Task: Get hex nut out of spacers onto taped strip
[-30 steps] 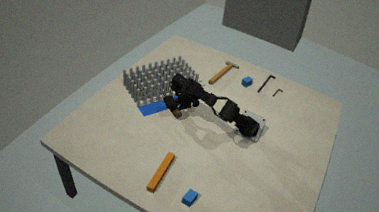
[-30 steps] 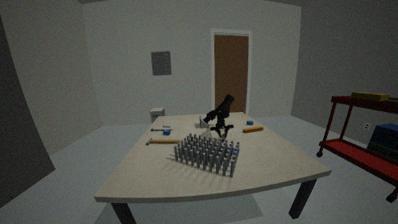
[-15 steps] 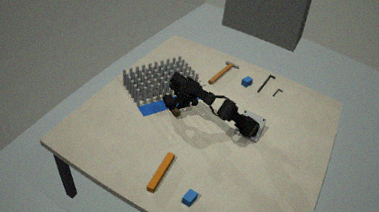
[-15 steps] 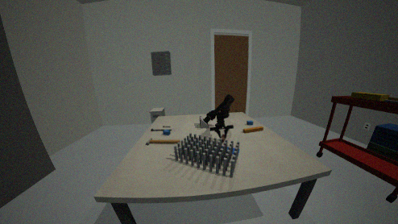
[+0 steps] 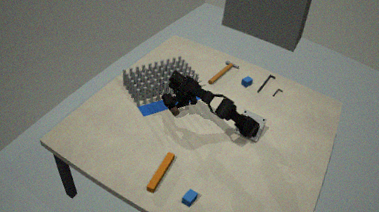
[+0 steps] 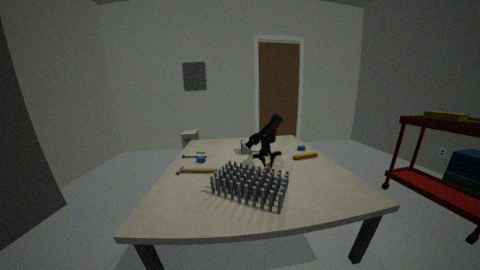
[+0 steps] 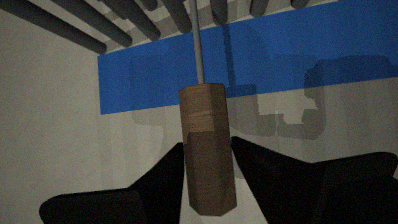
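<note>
Now: gripper tip 5 cm short of the blue taped strip, 8 cm to the left of it and 4 cm above it. Also, from my gripper tip: orange bar 16 cm behind, 37 cm to the left, 2 cm below.
</note>
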